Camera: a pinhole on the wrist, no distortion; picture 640 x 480 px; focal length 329.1 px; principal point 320.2 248.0 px. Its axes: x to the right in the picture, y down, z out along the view. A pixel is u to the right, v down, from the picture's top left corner.
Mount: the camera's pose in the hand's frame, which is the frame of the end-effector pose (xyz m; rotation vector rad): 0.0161 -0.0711 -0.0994 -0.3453 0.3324 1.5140
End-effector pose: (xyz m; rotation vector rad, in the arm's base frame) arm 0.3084 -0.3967 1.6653 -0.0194 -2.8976 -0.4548
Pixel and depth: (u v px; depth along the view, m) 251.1 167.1 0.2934
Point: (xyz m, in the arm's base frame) 0.1850 -0.3447 1.5010
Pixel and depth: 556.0 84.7 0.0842
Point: 0.2606 -0.3954 1.7274
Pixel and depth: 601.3 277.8 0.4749
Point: 0.3131 0.1263 1.6629
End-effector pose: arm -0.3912 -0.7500 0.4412 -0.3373 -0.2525 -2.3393
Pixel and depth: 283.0 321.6 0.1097
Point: -0.4093 -0.7178 0.4402
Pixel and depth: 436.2 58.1 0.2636
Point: -0.4064 -0.9173 0.6019
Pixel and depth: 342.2 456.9 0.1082
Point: -0.3682 -0.7050 0.4183
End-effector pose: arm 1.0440 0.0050 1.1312 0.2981 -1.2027 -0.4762
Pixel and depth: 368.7 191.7 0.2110
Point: 0.9927 0.0195 1.2222
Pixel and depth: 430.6 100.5 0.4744
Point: 0.9094 0.1263 1.5361
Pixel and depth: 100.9 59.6 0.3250
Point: 0.8001 -0.2021 1.3254
